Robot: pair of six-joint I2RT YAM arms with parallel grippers.
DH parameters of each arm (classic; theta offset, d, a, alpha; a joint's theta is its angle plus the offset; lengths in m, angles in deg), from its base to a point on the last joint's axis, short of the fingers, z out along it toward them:
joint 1: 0 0.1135 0.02 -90
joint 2: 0 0 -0.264 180
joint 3: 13.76 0 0.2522 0
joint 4: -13.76 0 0.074 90
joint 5: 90 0 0 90
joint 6: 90 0.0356 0 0
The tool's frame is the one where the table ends.
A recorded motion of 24 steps. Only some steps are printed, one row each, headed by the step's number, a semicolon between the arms.
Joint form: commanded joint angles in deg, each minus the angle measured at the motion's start. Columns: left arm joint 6, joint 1, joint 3, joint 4, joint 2, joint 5; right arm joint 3, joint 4, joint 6, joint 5, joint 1, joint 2.
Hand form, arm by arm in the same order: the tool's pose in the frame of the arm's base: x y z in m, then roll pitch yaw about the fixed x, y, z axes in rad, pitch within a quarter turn. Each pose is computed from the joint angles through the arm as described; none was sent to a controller.
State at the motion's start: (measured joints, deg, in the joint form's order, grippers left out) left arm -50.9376 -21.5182 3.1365 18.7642 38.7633 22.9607; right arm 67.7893 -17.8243 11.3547 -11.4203 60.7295 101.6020
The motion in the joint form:
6: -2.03 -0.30 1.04 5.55 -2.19 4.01; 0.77 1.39 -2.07 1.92 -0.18 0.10
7: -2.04 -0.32 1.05 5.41 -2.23 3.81; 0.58 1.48 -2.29 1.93 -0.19 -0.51
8: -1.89 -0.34 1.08 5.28 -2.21 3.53; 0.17 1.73 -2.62 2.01 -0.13 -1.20
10: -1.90 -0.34 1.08 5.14 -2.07 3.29; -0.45 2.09 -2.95 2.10 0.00 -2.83
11: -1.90 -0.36 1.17 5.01 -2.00 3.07; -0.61 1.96 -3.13 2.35 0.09 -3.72
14: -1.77 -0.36 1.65 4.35 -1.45 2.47; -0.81 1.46 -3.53 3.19 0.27 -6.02
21: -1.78 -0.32 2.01 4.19 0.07 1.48; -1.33 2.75 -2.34 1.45 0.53 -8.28
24: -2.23 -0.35 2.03 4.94 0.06 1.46; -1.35 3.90 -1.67 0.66 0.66 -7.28
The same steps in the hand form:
6: 0.1348 -0.0713 0.1753 -1.7209 0.5768 -2.5086; 0.1828 0.3357 0.2052 2.8460 0.6683 -2.2890
7: 0.1348 -0.0713 0.1752 -1.7227 0.5763 -2.5065; 0.1822 0.3344 0.2082 2.8468 0.6782 -2.2859
8: 0.1349 -0.0712 0.1751 -1.7256 0.5783 -2.5039; 0.1809 0.3329 0.2106 2.8503 0.6891 -2.2793
10: 0.1351 -0.0712 0.1745 -1.7309 0.5761 -2.5027; 0.1782 0.3297 0.2178 2.8504 0.7145 -2.2738
11: 0.1354 -0.0712 0.1747 -1.7332 0.5756 -2.5005; 0.1767 0.3280 0.2222 2.8546 0.7262 -2.2702
14: 0.1368 -0.0714 0.1750 -1.7474 0.5726 -2.4982; 0.1733 0.3232 0.2344 2.8676 0.7576 -2.2635
21: 0.1393 -0.0717 0.1733 -1.7727 0.5631 -2.4940; 0.1687 0.3204 0.2470 2.8043 0.7989 -2.2955
24: 0.1396 -0.0719 0.1748 -1.7579 0.5625 -2.4851; 0.1693 0.3242 0.2426 2.7795 0.7950 -2.3084

